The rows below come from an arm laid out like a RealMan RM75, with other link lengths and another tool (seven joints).
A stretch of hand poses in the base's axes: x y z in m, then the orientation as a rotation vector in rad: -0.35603, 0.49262, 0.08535, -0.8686, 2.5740, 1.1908; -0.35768, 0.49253, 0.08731, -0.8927, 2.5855, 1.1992; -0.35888, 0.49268, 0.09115, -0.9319, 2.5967, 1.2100; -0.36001, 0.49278, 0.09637, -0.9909, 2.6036, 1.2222; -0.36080, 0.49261, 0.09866, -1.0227, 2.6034, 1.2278; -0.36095, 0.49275, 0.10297, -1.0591, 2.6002, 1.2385; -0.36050, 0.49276, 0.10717, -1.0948, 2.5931, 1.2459; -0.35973, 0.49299, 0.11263, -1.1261, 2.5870, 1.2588; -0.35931, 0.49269, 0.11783, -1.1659, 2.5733, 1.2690; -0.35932, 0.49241, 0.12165, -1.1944, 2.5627, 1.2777; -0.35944, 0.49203, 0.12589, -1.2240, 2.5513, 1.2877; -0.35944, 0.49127, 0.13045, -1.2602, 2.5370, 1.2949; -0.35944, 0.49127, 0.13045, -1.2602, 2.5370, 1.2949; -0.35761, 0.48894, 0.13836, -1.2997, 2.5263, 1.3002; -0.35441, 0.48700, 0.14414, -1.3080, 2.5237, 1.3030
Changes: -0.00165, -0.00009, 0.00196, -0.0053, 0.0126, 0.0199; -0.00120, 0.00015, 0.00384, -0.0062, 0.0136, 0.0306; -0.00113, 0.00010, 0.00522, -0.0062, 0.0116, 0.0438; -0.00079, -0.00017, 0.00229, -0.0018, 0.0033, 0.0229; -0.00015, 0.00014, 0.00431, 0.0012, 0.0043, 0.0266; 0.00045, 0.00001, 0.00420, 0.0019, 0.0000, 0.0251; 0.00077, 0.00023, 0.00546, 0.0040, 0.0040, 0.0232; 0.00042, -0.00030, 0.00520, 0.0058, -0.0021, 0.0279; -0.00001, -0.00028, 0.00382, 0.0050, -0.0009, 0.0202; -0.00012, -0.00038, 0.00424, 0.0056, -0.0004, 0.0212; 0.00000, -0.00076, 0.00456, 0.0050, -0.0033, 0.0251; 0.00000, 0.00000, 0.00000, 0.0000, 0.0000, 0.0000; 0.00183, -0.00233, 0.00791, 0.0014, -0.0014, 0.0274; 0.00320, -0.00194, 0.00578, 0.0010, 0.0006, 0.0060
